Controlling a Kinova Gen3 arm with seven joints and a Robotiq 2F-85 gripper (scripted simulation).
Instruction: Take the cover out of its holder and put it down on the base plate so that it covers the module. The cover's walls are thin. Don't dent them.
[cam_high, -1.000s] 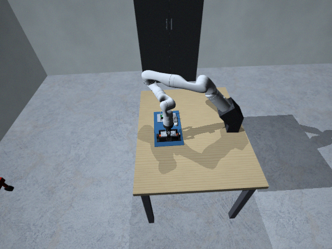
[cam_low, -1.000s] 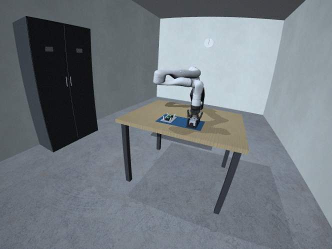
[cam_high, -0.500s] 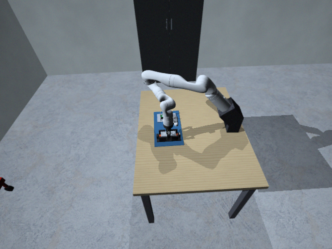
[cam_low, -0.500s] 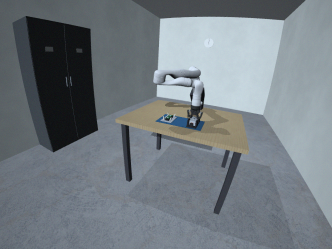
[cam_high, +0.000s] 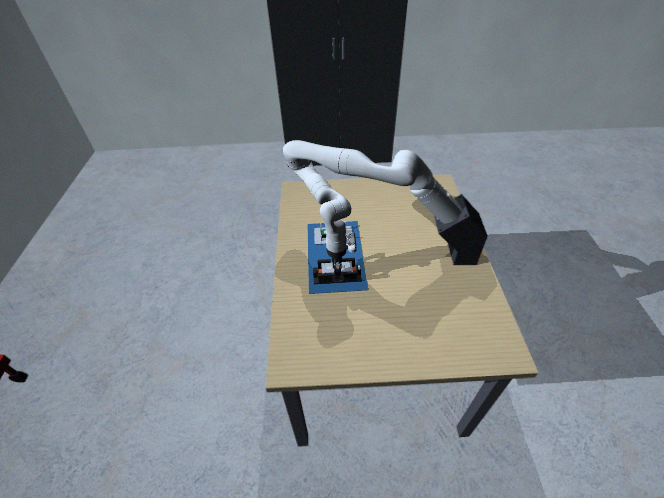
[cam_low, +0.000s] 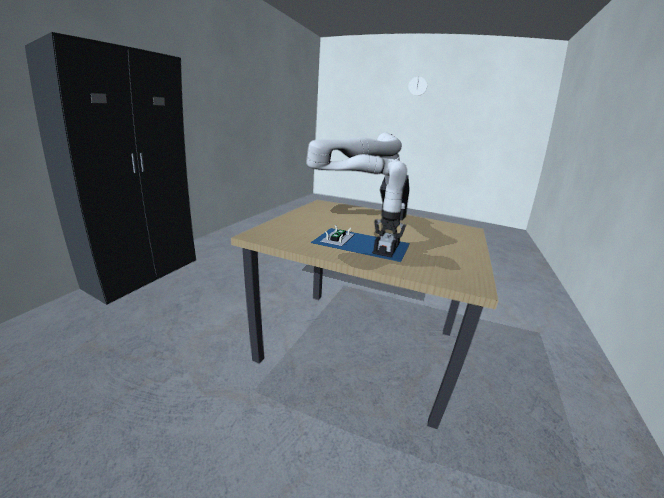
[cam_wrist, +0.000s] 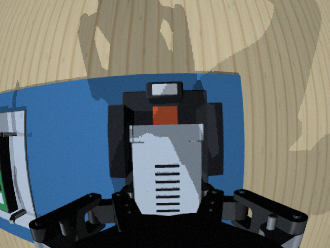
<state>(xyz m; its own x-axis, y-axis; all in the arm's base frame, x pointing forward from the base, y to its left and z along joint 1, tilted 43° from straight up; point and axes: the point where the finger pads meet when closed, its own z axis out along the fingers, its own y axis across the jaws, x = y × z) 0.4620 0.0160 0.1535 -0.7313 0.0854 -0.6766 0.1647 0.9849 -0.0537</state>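
My gripper is now right at the light grey cover.
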